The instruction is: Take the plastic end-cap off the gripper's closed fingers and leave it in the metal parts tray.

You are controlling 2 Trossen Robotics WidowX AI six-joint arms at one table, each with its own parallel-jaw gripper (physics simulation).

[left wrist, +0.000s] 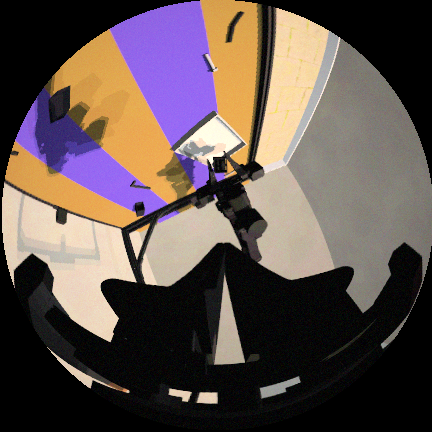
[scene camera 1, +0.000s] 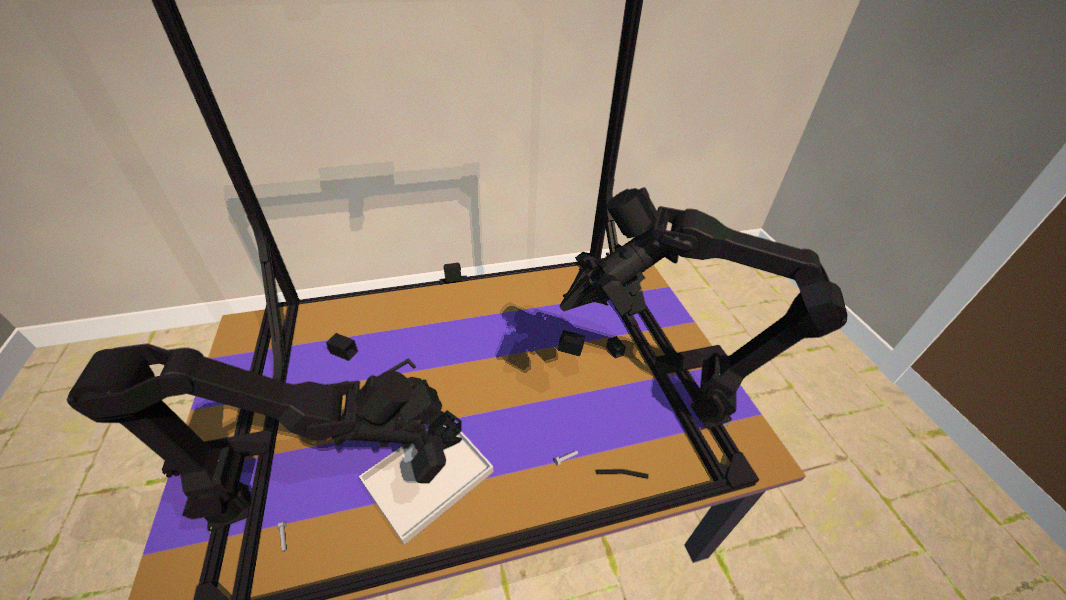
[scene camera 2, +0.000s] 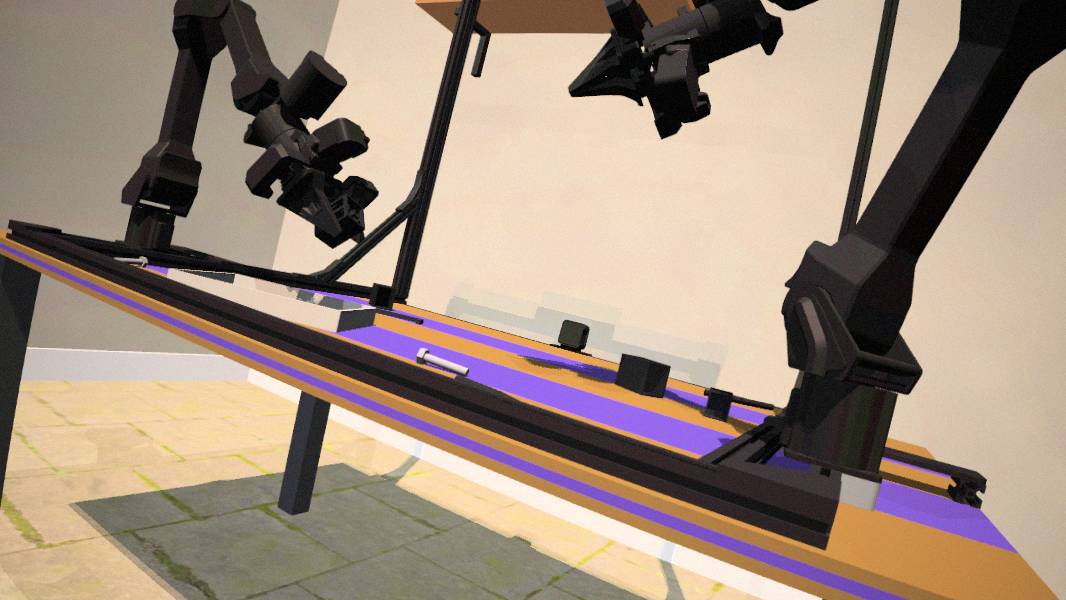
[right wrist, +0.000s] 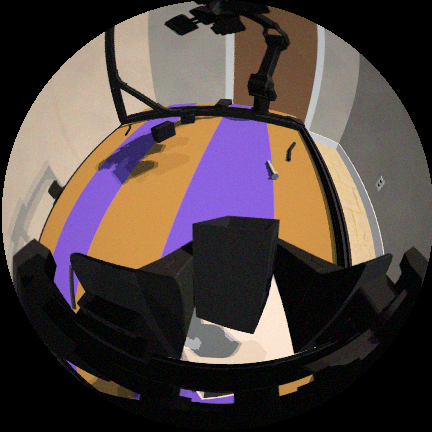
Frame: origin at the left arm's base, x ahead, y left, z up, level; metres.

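Where they show: left gripper, fingertip midpoint: [left wrist: 222, 248] [scene camera 1: 561, 308] [scene camera 2: 569, 92]; right gripper, fingertip midpoint: [left wrist: 215, 154] [scene camera 1: 457, 430] [scene camera 2: 350, 238] [right wrist: 238, 242]; left arm's base, origin of the base link: [scene camera 1: 710, 412] [scene camera 2: 829, 462] [right wrist: 260, 110]; right arm's base, origin of the base link: [scene camera 1: 229, 507] [scene camera 2: 145, 248].
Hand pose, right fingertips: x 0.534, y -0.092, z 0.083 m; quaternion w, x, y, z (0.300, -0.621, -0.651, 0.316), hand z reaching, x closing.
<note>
Each offset is from my right fingertips to the top centre of the thing.
The plastic end-cap {dx +0.022, dy +0.000, dz +0.050 m} [left wrist: 220, 164] [right wrist: 232, 275] is a black, hollow, open-ended box between the fingers of my right gripper [right wrist: 238, 242] [scene camera 1: 447, 428]. My right gripper is shut on it and holds it above the metal parts tray. The metal parts tray {dx +0.071, dy +0.018, dz -0.079 m} [scene camera 1: 406, 514] [scene camera 2: 253, 301] [left wrist: 225, 131] [right wrist: 265, 347] is a shallow white rectangle near the table's front edge, with the right gripper's shadow on its floor. In scene camera 1 the arm partly hides the tray and the cap. My left gripper [scene camera 1: 565, 305] [scene camera 2: 572, 90] [left wrist: 222, 248] is shut and empty, raised over the back right of the table.
Bolts {dx -0.199, dy +0.073, dz -0.084 m} [scene camera 1: 566, 456] {dx +0.331, dy +0.044, dz -0.085 m} [scene camera 1: 282, 536] lie on either side of the tray. A bent black strip {dx -0.289, dy +0.144, dz -0.093 m} [scene camera 1: 621, 472] lies at the front right. Black blocks {dx -0.329, dy -0.194, dz -0.061 m} [scene camera 1: 571, 342] {dx -0.431, dy -0.150, dz -0.072 m} [scene camera 1: 615, 346] {dx +0.200, dy -0.365, dz -0.062 m} [scene camera 1: 341, 345] stand farther back. A black frame rail [scene camera 1: 484, 541] borders the front edge.
</note>
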